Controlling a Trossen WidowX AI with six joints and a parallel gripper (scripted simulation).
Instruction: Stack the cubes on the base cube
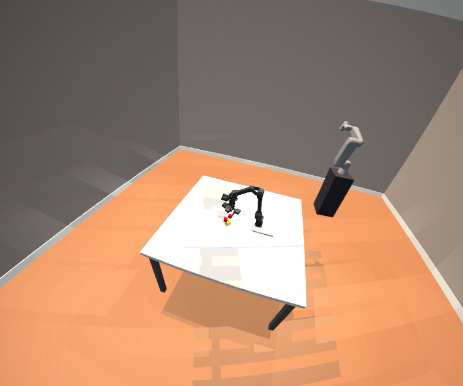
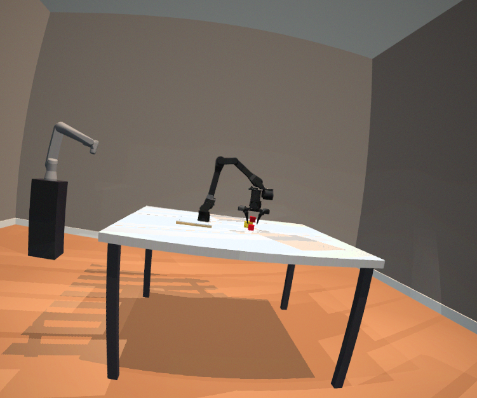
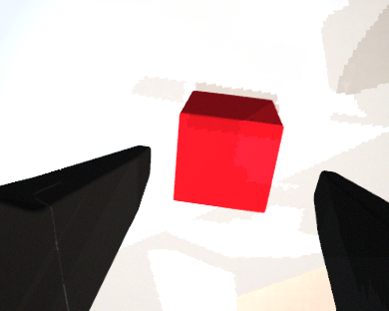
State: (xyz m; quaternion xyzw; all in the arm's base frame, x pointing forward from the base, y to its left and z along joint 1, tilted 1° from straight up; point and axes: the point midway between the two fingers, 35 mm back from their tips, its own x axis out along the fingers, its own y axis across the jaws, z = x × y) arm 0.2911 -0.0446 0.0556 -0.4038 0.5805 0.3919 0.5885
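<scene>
The red cube lies 20 mm below my gripper tip. Also, from my gripper tip: yellow base cube (100 mm to the left, 20 mm below, 10 mm ahead).
</scene>
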